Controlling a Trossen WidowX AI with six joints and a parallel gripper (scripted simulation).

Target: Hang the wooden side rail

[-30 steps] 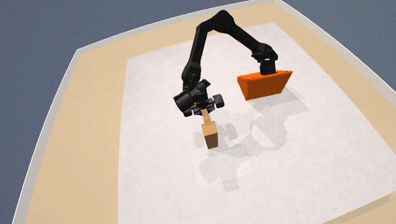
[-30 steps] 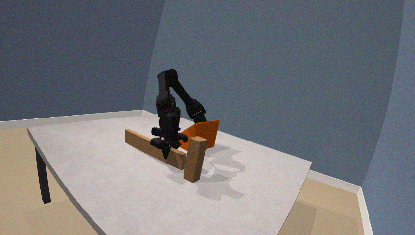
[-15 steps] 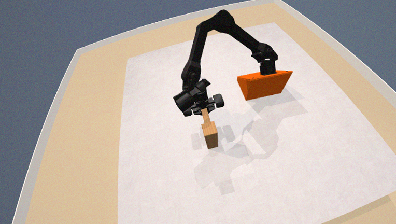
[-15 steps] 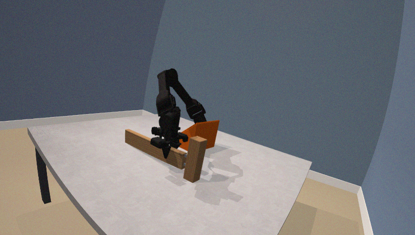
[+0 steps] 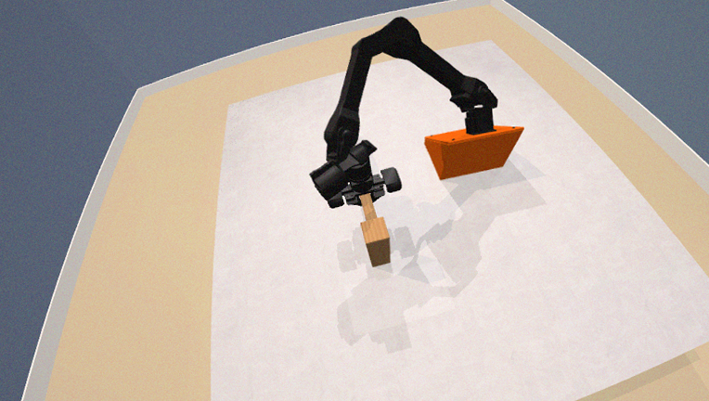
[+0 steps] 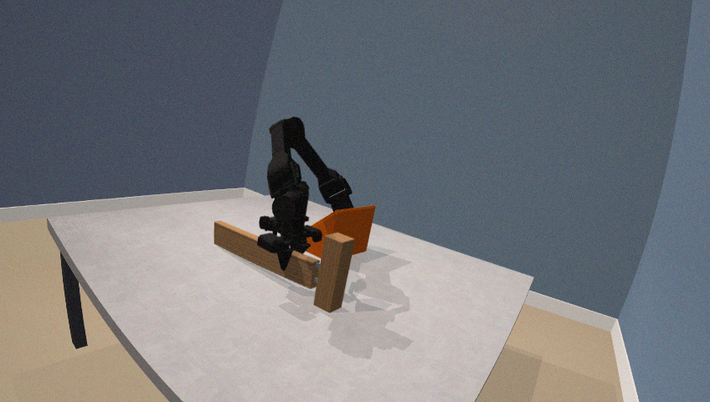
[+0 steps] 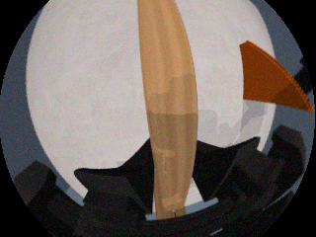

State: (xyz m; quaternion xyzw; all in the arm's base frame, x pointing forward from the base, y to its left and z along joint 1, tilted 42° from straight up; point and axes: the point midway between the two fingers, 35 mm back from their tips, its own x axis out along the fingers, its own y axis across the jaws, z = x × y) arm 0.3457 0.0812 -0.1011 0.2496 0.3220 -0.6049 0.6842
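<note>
The headboard post lies 140 mm to the left of my gripper tip, 50 mm above it and 10 mm behind it.
</note>
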